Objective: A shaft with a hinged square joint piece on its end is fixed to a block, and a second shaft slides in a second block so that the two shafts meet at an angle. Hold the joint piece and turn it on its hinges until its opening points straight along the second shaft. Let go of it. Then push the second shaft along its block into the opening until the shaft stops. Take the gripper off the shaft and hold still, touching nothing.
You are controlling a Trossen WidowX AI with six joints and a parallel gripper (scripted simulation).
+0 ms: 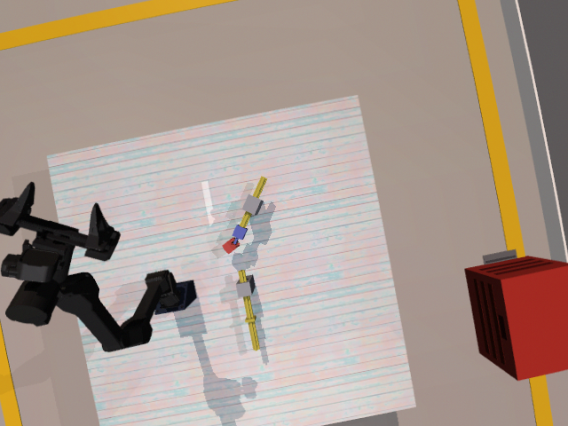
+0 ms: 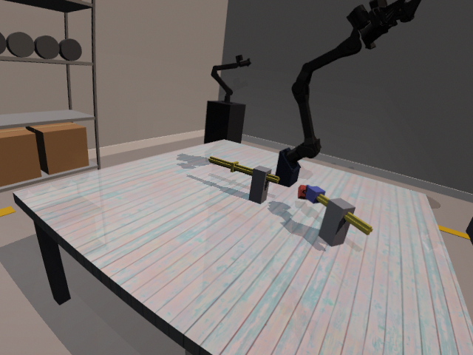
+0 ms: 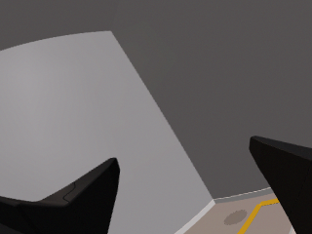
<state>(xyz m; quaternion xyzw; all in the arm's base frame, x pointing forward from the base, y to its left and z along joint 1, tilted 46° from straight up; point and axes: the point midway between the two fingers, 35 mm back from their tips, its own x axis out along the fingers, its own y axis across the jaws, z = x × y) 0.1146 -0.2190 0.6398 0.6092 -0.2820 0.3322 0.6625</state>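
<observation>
Right now the red joint piece is 12 cm ahead of my gripper tip, 17 cm to the right of it and 66 cm below it.
</observation>
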